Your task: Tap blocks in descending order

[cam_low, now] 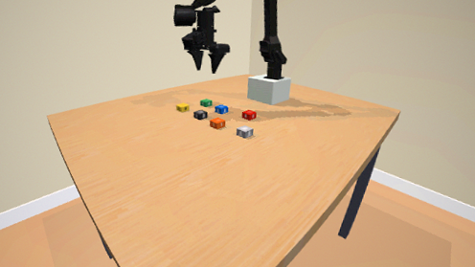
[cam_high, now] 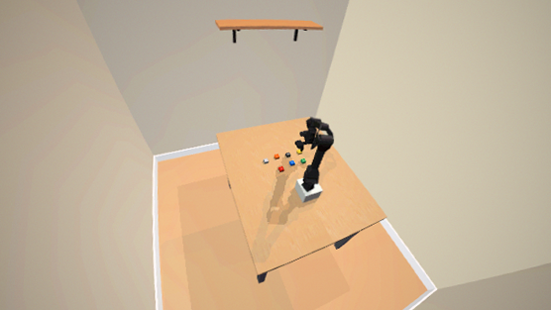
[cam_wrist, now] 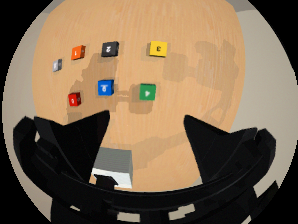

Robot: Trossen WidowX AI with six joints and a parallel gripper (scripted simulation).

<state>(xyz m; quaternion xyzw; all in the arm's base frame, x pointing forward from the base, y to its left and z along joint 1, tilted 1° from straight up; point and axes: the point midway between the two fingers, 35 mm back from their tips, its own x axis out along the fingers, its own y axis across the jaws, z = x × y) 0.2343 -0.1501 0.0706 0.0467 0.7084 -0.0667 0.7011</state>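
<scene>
Right now the blue block is 20 mm ahead of my gripper tip, 90 mm to the left of it and 110 mm below it. From my gripper tip the other things lie so: yellow block: 90 mm ahead, 30 mm to the right, 110 mm below; black block: 100 mm ahead, 70 mm to the left, 110 mm below; green block: 110 mm below.
</scene>
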